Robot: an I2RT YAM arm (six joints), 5 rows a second.
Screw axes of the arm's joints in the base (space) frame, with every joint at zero. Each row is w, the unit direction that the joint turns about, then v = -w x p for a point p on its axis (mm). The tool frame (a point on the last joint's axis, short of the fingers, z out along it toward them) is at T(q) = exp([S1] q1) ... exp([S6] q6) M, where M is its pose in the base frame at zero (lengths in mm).
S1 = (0, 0, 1, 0.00, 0.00, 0.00)
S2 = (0, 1, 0, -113.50, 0.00, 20.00)
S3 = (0, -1, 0, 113.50, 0.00, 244.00)
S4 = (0, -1, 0, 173.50, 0.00, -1.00)
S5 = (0, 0, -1, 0.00, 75.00, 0.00)
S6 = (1, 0, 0, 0.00, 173.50, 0.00)
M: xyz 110.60 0.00 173.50 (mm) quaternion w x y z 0.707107 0 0.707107 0
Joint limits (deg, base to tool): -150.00..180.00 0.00..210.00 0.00..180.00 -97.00..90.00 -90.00..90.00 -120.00..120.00
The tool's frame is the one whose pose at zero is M.
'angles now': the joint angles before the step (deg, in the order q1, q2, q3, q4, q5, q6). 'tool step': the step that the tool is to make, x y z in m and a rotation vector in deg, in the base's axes. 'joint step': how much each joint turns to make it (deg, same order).
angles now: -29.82, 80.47, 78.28, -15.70, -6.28, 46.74
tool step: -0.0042, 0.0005, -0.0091, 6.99, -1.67, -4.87
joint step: -0.03, -0.96, -2.33, 0.05, 2.40, 8.11
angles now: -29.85, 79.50, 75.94, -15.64, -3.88, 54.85
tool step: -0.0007, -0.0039, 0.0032, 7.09, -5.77, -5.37
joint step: -0.46, 0.01, -0.07, 2.05, 1.85, 10.12
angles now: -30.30, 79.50, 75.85, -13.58, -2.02, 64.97
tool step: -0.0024, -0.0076, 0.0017, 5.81, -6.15, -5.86
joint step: -1.11, 0.01, -0.63, 3.08, 2.33, 9.14
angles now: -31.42, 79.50, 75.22, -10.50, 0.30, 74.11
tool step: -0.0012, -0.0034, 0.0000, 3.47, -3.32, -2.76
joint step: -0.51, 0.01, -0.39, 1.33, 1.02, 5.11
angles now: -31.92, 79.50, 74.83, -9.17, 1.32, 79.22
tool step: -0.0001, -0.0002, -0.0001, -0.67, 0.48, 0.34
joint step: -0.06, 0.01, 0.00, -0.02, -0.19, -0.89
